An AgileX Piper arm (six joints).
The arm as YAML. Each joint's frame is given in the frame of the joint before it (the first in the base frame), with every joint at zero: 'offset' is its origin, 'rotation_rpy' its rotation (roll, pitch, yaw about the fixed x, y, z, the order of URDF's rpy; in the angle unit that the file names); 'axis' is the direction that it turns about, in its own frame. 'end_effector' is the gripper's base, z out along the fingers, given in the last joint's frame.
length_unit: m
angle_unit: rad
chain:
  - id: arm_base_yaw
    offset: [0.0, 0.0, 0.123]
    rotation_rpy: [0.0, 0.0, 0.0]
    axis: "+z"
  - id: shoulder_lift
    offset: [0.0, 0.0, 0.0]
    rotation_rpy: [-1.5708, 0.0, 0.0]
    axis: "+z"
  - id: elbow
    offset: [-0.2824, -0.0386, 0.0]
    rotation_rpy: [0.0, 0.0, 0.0]
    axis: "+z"
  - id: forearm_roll
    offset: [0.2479, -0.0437, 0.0]
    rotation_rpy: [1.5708, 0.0, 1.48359]
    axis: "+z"
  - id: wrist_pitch
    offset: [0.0, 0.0, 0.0]
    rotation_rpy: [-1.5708, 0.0, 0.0]
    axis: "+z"
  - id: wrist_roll
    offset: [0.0, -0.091, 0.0]
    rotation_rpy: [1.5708, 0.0, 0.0]
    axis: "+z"
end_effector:
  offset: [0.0, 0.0, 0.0]
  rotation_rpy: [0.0, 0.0, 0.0]
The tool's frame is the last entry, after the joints.
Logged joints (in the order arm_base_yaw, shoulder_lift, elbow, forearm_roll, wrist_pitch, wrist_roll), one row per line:
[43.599 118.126 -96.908 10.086 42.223 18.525]
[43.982 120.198 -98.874 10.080 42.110 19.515]
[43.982 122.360 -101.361 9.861 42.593 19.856]
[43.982 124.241 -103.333 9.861 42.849 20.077]
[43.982 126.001 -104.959 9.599 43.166 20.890]
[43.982 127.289 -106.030 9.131 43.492 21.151]
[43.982 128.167 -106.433 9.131 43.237 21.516]
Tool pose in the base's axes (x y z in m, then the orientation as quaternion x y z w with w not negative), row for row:
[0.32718 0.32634 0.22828 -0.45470 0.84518 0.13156 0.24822]
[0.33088 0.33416 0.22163 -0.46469 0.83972 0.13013 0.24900]
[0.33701 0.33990 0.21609 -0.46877 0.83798 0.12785 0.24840]
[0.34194 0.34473 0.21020 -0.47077 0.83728 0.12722 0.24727]
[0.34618 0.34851 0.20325 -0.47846 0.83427 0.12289 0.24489]
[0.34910 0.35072 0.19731 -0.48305 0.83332 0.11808 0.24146]
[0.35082 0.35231 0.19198 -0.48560 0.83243 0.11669 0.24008]
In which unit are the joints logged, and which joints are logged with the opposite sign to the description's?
The joints are logged in degrees. Opposite sign: wrist_roll.
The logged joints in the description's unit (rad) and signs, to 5 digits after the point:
[0.76095 2.06169 -1.69136 0.17603 0.73693 -0.32332]
[0.76763 2.09785 -1.72568 0.17593 0.73496 -0.34060]
[0.76763 2.13558 -1.76908 0.17211 0.74339 -0.34655]
[0.76763 2.16841 -1.80350 0.17211 0.74786 -0.35041]
[0.76763 2.19913 -1.83188 0.16753 0.75339 -0.36460]
[0.76763 2.22161 -1.85057 0.15937 0.75908 -0.36915]
[0.76763 2.23694 -1.85761 0.15937 0.75463 -0.37553]

